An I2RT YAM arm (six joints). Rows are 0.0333 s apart.
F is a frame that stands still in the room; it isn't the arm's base.
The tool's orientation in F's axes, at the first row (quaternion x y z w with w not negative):
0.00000 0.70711 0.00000 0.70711
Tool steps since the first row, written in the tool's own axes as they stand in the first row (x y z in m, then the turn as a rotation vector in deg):
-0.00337 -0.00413 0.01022 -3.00 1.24 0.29
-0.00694 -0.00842 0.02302 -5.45 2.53 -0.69
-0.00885 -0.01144 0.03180 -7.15 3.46 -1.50
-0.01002 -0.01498 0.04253 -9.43 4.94 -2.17
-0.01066 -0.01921 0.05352 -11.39 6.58 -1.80
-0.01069 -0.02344 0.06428 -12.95 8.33 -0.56
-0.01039 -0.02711 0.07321 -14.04 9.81 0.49
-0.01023 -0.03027 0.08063 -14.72 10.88 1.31
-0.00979 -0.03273 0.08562 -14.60 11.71 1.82
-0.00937 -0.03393 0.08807 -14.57 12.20 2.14
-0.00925 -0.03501 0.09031 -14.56 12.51 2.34
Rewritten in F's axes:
0.01022 -0.00413 0.00337 0.29 1.24 3.00
0.02302 -0.00842 0.00694 -0.69 2.53 5.45
0.03180 -0.01144 0.00885 -1.50 3.46 7.15
0.04253 -0.01498 0.01002 -2.17 4.94 9.43
0.05352 -0.01921 0.01066 -1.80 6.58 11.39
0.06428 -0.02344 0.01069 -0.56 8.33 12.95
0.07321 -0.02711 0.01039 0.49 9.81 14.04
0.08063 -0.03027 0.01023 1.31 10.88 14.72
0.08562 -0.03273 0.00979 1.82 11.71 14.60
0.08807 -0.03393 0.00937 2.14 12.20 14.57
0.09031 -0.03501 0.00925 2.34 12.51 14.56

